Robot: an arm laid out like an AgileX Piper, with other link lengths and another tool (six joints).
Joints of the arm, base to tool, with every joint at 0 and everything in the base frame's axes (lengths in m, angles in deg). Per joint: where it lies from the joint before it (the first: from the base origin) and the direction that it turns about. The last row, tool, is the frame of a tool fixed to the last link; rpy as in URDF.
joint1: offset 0 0 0.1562 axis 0 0 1
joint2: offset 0 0 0 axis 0 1 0
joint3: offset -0.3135 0 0.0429 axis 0 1 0
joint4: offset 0.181 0 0.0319 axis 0.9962 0 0.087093
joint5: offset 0 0 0 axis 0 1 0
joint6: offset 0.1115 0 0.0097 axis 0.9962 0 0.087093
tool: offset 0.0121 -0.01 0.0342 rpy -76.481 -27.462 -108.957
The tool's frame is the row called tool.
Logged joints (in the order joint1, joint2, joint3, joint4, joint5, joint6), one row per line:
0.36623 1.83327 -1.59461 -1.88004 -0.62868 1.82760
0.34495 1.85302 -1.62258 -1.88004 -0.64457 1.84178
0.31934 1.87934 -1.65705 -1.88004 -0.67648 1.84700
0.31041 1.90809 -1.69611 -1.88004 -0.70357 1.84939
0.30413 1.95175 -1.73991 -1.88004 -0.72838 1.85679
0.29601 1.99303 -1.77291 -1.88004 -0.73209 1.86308
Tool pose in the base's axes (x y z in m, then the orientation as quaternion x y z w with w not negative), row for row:
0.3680 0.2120 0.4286 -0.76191 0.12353 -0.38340 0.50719
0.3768 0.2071 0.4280 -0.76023 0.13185 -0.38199 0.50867
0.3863 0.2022 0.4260 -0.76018 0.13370 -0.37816 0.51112
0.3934 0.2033 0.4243 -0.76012 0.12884 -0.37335 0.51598
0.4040 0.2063 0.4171 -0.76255 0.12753 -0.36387 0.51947
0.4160 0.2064 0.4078 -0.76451 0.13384 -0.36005 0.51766
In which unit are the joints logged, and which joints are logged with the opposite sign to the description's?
The joints are logged in radians. Opposite sign: none.
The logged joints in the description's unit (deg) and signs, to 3 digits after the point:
20.983 105.039 -91.364 -107.718 -36.021 104.714
19.764 106.170 -92.967 -107.718 -36.931 105.526
18.297 107.678 -94.942 -107.718 -38.759 105.825
17.785 109.326 -97.180 -107.718 -40.312 105.962
17.425 111.827 -99.689 -107.718 -41.733 106.386
16.960 114.192 -101.580 -107.718 -41.946 106.747

